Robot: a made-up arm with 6 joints.
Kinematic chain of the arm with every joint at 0, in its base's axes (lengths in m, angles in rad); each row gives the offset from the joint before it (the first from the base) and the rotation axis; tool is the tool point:
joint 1: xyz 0 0 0.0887 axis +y
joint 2: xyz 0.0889 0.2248 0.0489 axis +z
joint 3: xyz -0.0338 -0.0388 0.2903 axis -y
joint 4: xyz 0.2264 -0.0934 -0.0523 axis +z
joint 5: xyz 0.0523 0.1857 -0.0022 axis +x
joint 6: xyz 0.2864 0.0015 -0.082 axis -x
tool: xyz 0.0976 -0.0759 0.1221
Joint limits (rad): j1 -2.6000..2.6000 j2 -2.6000..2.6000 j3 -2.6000..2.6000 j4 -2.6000..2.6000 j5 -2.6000..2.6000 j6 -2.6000..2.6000
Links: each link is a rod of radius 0.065 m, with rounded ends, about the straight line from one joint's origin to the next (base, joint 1, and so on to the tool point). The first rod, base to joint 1, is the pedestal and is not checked.
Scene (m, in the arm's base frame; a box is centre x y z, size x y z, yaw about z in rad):
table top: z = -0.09
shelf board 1: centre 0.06 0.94 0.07 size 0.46 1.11 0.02 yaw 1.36
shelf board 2: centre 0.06 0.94 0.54 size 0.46 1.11 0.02 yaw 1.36
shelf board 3: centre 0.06 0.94 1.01 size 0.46 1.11 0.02 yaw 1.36
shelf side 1: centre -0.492 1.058 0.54 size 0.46 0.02 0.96 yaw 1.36
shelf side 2: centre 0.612 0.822 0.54 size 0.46 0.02 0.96 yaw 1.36
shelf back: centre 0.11 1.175 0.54 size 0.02 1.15 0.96 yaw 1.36
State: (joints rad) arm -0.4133 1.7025 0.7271 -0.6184 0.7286 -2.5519
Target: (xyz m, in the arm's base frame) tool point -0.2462 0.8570 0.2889
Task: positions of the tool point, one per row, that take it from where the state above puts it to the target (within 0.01 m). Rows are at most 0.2 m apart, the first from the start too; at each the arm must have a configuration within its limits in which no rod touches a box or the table.
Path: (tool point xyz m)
1: -0.2362 0.8661 0.7379
2: -0.2700 0.7396 0.7460
3: -0.2519 0.5683 0.7615
4: -0.2956 0.6048 0.5918
5: -0.3124 0.5981 0.4291
6: -0.3115 0.5517 0.2889
7: -0.2944 0.7191 0.2688
8: -0.2462 0.8570 0.2889

